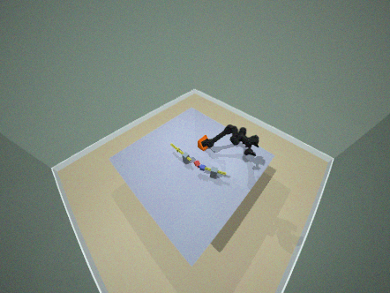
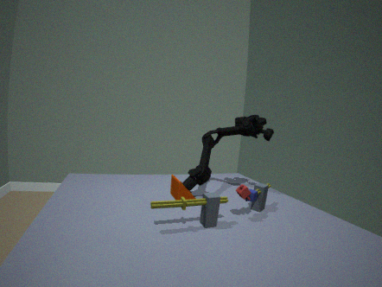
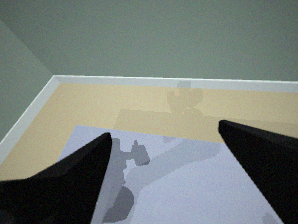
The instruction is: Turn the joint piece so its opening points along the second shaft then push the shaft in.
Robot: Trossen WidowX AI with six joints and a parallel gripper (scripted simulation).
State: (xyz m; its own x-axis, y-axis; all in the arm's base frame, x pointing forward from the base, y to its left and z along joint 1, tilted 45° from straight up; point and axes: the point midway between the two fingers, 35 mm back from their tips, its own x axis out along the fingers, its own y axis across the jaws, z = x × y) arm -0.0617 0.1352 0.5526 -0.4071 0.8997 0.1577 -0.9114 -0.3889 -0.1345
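My gripper tip is now 36 cm short of the red square joint piece, 33 cm to the left of it and 20 cm above it.
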